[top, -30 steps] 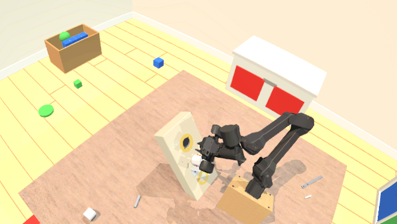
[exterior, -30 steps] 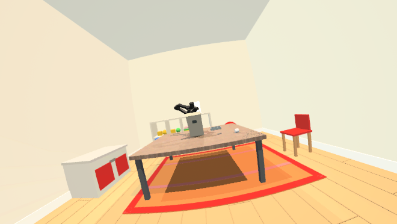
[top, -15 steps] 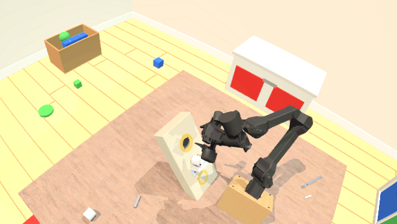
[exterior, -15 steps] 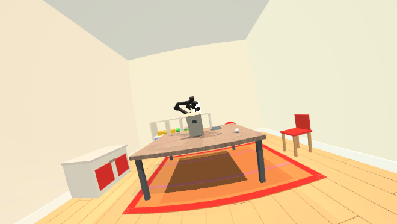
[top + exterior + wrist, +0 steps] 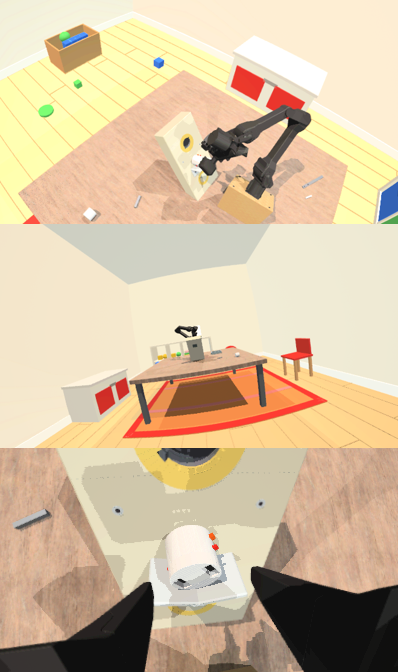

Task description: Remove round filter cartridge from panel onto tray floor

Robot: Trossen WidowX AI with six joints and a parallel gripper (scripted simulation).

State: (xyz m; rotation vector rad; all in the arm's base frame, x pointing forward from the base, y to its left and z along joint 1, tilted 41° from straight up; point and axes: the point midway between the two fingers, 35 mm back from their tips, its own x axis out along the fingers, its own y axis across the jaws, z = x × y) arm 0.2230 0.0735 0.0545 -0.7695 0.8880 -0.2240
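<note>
Right now the white round filter cartridge is 50 mm below my gripper tip and 20 mm ahead of it. From my gripper tip the other things lie so: grey tray (330 mm behind, 260 mm to the left, 210 mm below); then cream panel (70 mm below, 70 mm ahead).
</note>
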